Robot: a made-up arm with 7 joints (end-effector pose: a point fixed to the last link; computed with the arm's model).
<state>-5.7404 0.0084 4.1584 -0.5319 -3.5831 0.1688 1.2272</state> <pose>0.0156 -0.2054 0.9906 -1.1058 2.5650 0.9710</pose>
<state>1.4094 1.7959 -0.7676 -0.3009 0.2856 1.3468 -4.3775</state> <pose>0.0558 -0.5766 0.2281 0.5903 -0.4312 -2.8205</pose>
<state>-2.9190 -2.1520 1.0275 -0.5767 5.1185 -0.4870 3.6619</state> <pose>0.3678 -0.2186 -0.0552 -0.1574 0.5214 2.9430</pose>
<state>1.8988 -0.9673 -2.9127 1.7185 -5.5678 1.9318 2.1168</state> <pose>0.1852 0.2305 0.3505 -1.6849 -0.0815 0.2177</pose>
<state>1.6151 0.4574 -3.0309 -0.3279 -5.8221 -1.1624 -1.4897</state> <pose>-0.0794 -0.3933 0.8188 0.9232 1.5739 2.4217</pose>
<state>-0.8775 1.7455 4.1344 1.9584 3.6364 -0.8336 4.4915</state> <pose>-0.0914 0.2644 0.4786 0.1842 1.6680 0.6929</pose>
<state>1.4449 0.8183 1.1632 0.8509 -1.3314 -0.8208 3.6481</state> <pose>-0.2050 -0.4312 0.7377 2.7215 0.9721 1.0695</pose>
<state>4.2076 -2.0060 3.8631 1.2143 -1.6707 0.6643 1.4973</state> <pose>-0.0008 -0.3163 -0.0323 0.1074 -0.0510 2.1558</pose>
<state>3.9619 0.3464 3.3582 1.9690 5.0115 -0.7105 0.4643</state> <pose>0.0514 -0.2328 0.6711 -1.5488 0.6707 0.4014</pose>
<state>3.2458 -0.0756 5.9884 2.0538 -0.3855 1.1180 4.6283</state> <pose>-0.2098 -0.0525 0.5014 -0.2601 -0.2631 -1.6110</pose>
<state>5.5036 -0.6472 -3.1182 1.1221 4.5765 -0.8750 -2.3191</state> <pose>-0.4045 -0.2932 0.5620 1.5960 0.4364 1.8974</pose>
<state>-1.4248 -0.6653 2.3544 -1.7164 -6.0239 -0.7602 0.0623</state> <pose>-0.1930 0.0863 0.6830 0.7839 -1.4819 2.0749</pose>
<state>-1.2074 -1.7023 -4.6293 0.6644 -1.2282 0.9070 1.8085</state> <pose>0.0259 -0.5887 0.3614 -2.3634 0.0240 0.6707</pose>
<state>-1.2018 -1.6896 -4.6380 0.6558 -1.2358 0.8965 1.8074</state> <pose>0.0190 -0.5911 0.3696 -2.3655 0.0444 0.6540</pose>
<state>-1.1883 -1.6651 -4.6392 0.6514 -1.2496 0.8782 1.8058</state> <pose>0.0086 -0.5937 0.3823 -2.3636 0.0740 0.6424</pose>
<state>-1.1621 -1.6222 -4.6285 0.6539 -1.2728 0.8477 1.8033</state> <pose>-0.0073 -0.5959 0.4020 -2.3548 0.1183 0.6390</pose>
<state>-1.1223 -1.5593 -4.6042 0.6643 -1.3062 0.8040 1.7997</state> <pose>-0.0287 -0.5965 0.4290 -2.3363 0.1790 0.6449</pose>
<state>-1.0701 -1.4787 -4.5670 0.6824 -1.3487 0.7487 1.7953</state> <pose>-0.0546 -0.5941 0.4617 -2.3049 0.2559 0.6591</pose>
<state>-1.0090 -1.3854 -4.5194 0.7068 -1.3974 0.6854 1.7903</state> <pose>-0.0829 -0.5874 0.4971 -2.2587 0.3462 0.6784</pose>
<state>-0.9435 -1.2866 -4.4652 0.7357 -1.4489 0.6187 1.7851</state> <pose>-0.1112 -0.5765 0.5319 -2.1977 0.4445 0.6980</pose>
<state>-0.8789 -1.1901 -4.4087 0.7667 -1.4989 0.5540 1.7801</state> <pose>-0.1375 -0.5625 0.5628 -2.1254 0.5431 0.7139</pose>
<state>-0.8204 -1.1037 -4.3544 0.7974 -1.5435 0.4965 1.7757</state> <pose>-0.1599 -0.5475 0.5875 -2.0489 0.6331 0.7240</pose>
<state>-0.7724 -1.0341 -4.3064 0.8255 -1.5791 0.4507 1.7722</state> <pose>-0.1776 -0.5340 0.6048 -1.9772 0.7067 0.7296</pose>
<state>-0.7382 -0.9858 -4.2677 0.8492 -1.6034 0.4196 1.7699</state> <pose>-0.1899 -0.5238 0.6142 -1.9184 0.7581 0.7341</pose>
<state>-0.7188 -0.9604 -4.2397 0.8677 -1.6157 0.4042 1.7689</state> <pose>-0.1969 -0.5184 0.6161 -1.8775 0.7851 0.7412</pose>
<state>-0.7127 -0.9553 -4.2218 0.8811 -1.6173 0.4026 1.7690</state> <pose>-0.1991 -0.5174 0.6117 -1.8547 0.7900 0.7526</pose>
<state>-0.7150 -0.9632 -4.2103 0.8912 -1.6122 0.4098 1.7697</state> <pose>-0.1981 -0.5194 0.6035 -1.8440 0.7806 0.7673</pose>
